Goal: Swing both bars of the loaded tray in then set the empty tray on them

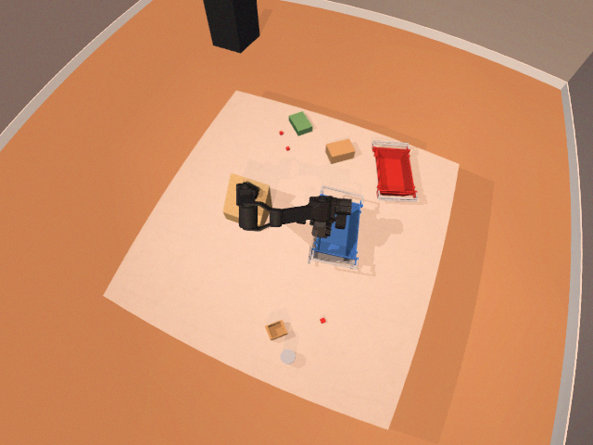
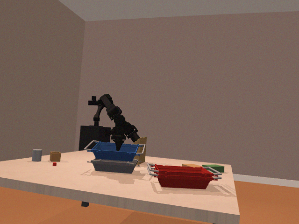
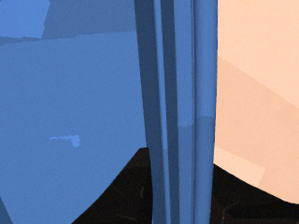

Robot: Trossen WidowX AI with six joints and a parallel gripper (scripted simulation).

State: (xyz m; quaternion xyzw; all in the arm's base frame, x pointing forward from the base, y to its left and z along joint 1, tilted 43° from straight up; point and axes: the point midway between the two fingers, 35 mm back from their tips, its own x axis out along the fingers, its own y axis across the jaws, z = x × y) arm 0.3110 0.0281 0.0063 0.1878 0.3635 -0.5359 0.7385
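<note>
The blue tray lies 7 cm ahead of my gripper tip, 2 cm to the left of it and 2 cm above it. Round my gripper tip: orange block 11 cm behind, 43 cm to the left, 7 cm below; brown box 4 cm ahead, 43 cm to the right, 9 cm below; red cube 18 cm ahead, 31 cm to the right, 9 cm below.
</note>
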